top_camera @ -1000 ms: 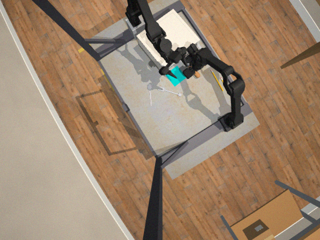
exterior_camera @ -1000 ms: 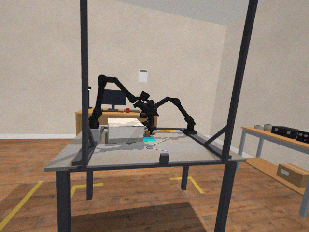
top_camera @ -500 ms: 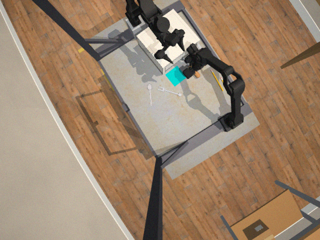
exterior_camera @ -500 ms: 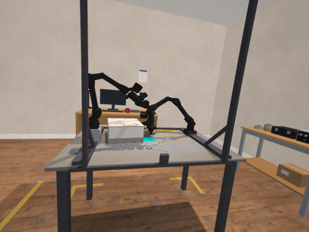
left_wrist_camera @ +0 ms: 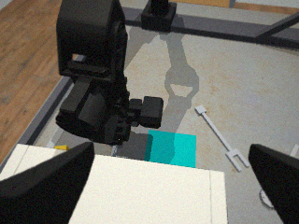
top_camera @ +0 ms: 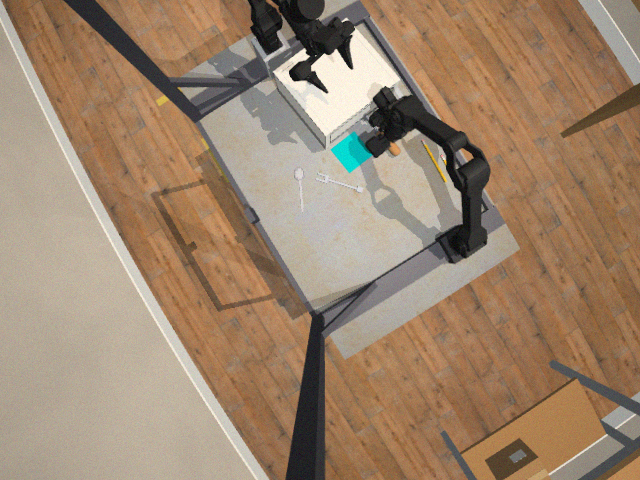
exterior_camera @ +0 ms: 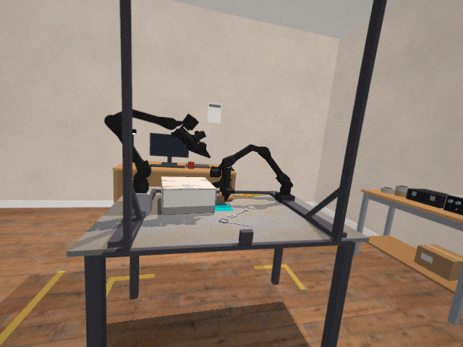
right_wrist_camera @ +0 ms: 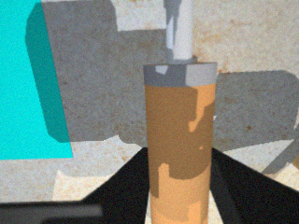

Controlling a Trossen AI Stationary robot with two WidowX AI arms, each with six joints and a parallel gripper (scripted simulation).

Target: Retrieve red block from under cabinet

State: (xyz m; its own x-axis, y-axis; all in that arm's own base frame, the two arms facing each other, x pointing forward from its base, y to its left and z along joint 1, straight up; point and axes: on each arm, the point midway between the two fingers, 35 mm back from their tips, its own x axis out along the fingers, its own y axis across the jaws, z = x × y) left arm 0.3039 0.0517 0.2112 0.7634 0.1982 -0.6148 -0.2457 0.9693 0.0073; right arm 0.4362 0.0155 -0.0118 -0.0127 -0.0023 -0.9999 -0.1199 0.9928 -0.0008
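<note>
Now: right hand 11 cm past the teal square, 6 cm to the right of it and 4 cm above it. From my right hand the other things lie so: fork (22 cm behind, 3 cm below, 1 cm to the left); wooden cube (9 cm ahead, 2 cm below, 1 cm to the right); yellow cube (12 cm ahead, 7 cm to the left, 3 cm below).
</note>
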